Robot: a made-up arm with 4 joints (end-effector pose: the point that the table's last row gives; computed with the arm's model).
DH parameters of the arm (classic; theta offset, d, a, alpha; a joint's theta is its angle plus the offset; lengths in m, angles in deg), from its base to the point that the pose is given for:
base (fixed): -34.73 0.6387 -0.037 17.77
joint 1: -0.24 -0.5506 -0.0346 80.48
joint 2: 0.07 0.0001 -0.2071 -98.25
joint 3: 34.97 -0.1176 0.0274 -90
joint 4: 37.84 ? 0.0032 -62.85
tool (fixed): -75.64 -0.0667 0 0
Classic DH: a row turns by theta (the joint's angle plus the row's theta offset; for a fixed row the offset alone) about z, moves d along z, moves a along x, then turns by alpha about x.
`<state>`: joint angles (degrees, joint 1 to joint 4).
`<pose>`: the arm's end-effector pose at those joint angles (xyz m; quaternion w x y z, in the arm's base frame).
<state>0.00 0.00 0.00 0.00</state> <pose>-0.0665 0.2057 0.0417 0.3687 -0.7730 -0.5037 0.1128</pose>
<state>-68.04 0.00 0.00 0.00</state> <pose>0.0465 0.3138 0.0908 0.5116 -0.8574 0.0351 -0.0434</pose>
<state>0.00 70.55 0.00 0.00</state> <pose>0.0438 0.1373 -0.0077 0.1788 0.8465 0.4829 0.1355</pose>
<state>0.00 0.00 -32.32 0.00</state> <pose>-0.1259 0.1845 0.0417 0.3855 -0.8827 -0.2687 0.0058</pose>
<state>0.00 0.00 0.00 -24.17</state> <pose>-0.0883 0.2057 0.0537 0.2551 -0.7795 -0.5698 -0.0515</pose>
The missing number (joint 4, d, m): -0.0615
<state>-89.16 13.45 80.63 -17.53</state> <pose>0.2180 0.2824 0.0509 0.4279 -0.7685 -0.4757 0.0093</pose>
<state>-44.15 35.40 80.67 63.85</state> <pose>0.1452 0.3017 -0.0718 0.2938 -0.5671 -0.2563 0.7255</pose>
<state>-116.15 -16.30 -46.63 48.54</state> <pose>0.1750 0.3692 0.1520 0.6824 -0.1581 0.6488 -0.2974</pose>
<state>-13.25 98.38 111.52 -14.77</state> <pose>0.1949 0.1957 -0.0629 0.3588 0.3782 0.5973 -0.6094</pose>
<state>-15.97 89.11 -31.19 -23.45</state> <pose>0.0052 0.1139 -0.0539 0.4265 0.7703 0.2350 0.4117</pose>
